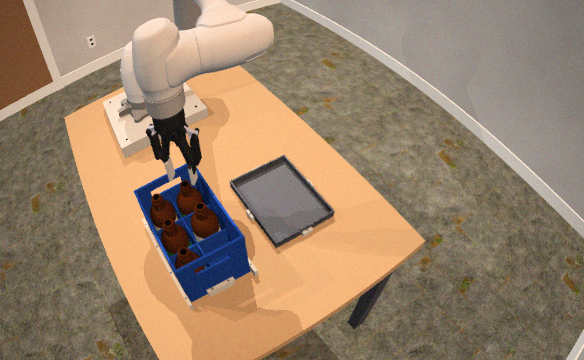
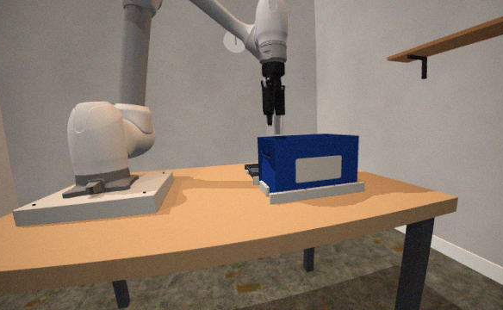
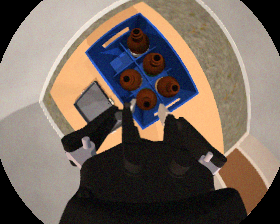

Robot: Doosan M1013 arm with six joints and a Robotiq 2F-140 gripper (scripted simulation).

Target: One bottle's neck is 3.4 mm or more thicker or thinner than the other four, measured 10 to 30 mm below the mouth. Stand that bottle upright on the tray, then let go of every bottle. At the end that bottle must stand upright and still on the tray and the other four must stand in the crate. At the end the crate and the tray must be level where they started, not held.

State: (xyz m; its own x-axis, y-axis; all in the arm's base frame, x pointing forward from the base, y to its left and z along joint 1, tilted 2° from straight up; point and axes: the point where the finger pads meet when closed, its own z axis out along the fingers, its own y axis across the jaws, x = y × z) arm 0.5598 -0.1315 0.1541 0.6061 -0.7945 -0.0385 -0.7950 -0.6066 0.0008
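My gripper is now 80 mm short of the blue crate, 50 mm to the left of it and 130 mm above it. Round my hand: bottle: 70 mm ahead, 100 mm to the right, 130 mm below; then dark tray: 110 mm ahead, 230 mm to the left, 200 mm below.
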